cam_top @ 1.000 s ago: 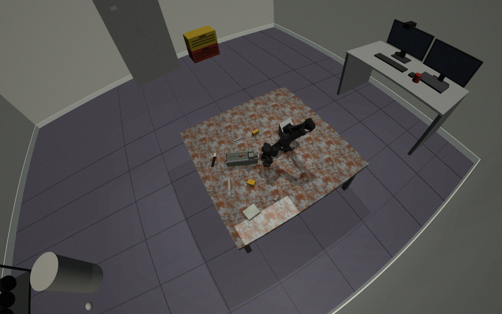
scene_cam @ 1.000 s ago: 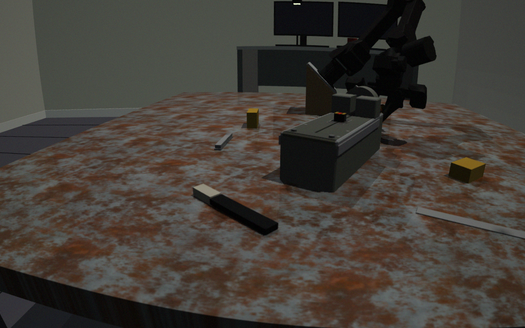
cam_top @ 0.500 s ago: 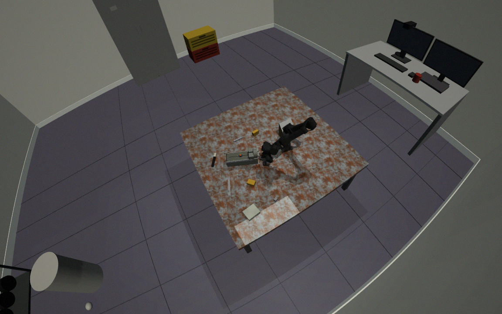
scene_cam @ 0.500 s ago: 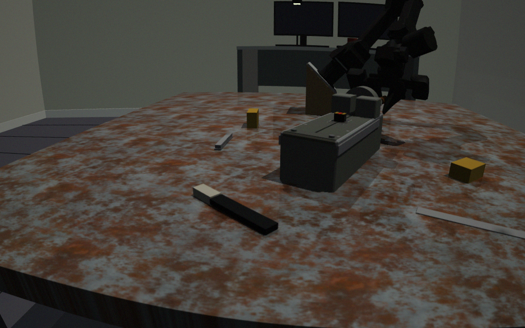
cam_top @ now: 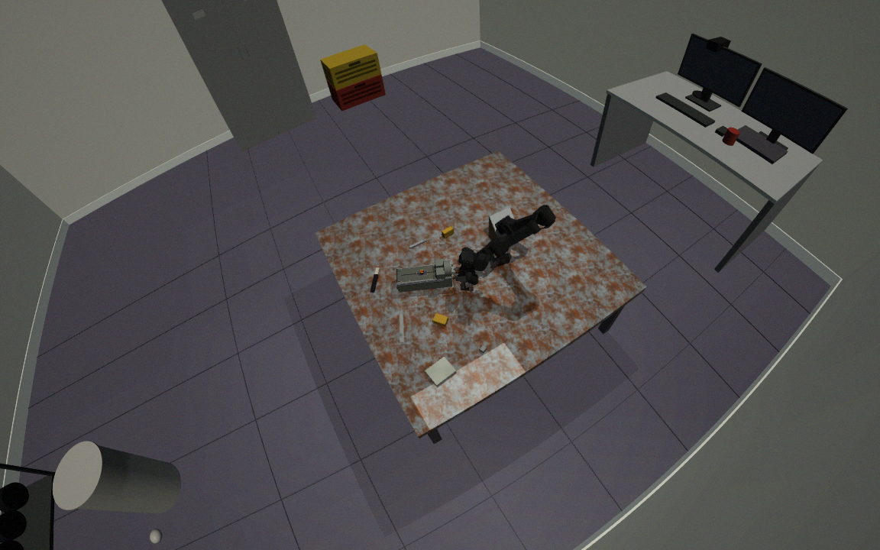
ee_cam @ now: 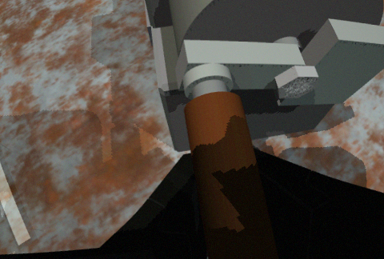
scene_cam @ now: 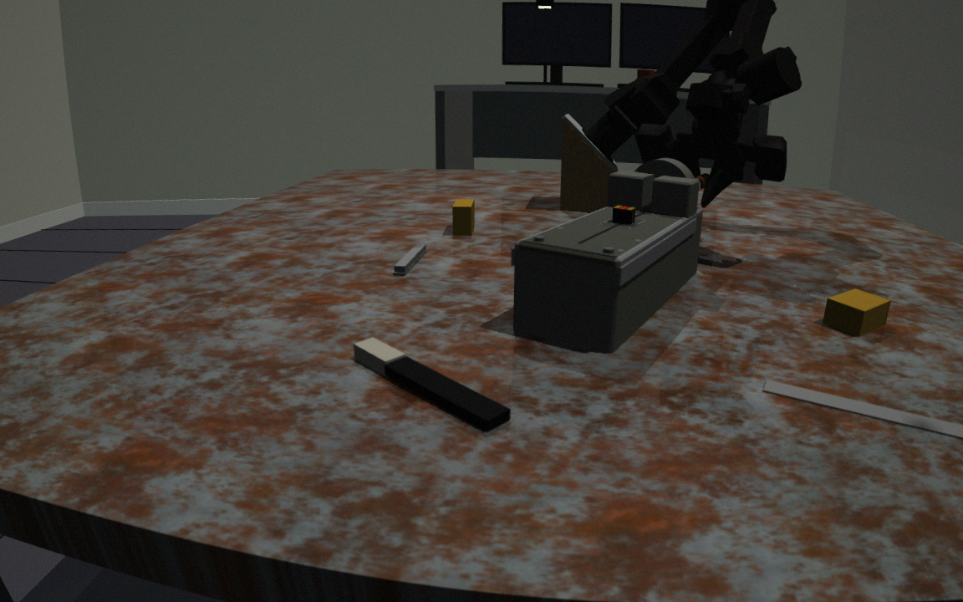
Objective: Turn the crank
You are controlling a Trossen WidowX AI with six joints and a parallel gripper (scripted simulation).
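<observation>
The brown crank handle lies 10 mm behind my gripper tip, 10 mm to the left of it and 30 mm above it. From my gripper tip the other things lie so: red pointer: 130 mm ahead, 110 mm to the right, 10 mm above; then small grey bar: 20 mm ahead, 330 mm to the right, 70 mm below; then grey strip: 350 mm ahead, 40 mm to the left, 70 mm below.
</observation>
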